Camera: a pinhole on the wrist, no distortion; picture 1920 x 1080 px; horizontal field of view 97.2 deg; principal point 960.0 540.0 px. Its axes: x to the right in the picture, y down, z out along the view. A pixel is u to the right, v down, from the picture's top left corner.
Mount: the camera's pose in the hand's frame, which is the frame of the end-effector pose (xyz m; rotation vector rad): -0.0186 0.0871 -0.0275 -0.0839 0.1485 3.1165
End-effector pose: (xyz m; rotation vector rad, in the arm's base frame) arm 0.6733 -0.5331 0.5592 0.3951 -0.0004 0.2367
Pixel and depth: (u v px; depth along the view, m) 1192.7 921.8 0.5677
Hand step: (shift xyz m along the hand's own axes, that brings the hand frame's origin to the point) -0.2102 -0.1108 0.5525
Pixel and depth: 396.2 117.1 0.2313
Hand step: 0.1257 0.2215 0.1999
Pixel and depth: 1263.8 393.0 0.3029
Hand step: -0.1419 0.1703 0.2627
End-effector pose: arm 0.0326 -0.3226 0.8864 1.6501 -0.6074 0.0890
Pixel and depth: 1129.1 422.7 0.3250
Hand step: -0.0995 0.1641 0.2878
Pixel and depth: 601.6 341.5 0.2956
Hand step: 0.0924 0.1821 0.2666
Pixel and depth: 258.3 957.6 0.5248
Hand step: 0.3822 -0.1282 0.5424
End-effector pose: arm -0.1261 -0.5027 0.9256 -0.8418 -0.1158 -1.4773
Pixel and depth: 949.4 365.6 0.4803
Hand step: -0.0356 0.2314 0.4409
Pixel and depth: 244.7 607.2 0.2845
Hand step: 0.2059 0.0875 0.2706
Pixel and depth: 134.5 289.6 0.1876
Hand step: 0.1555 0.1570 0.1637
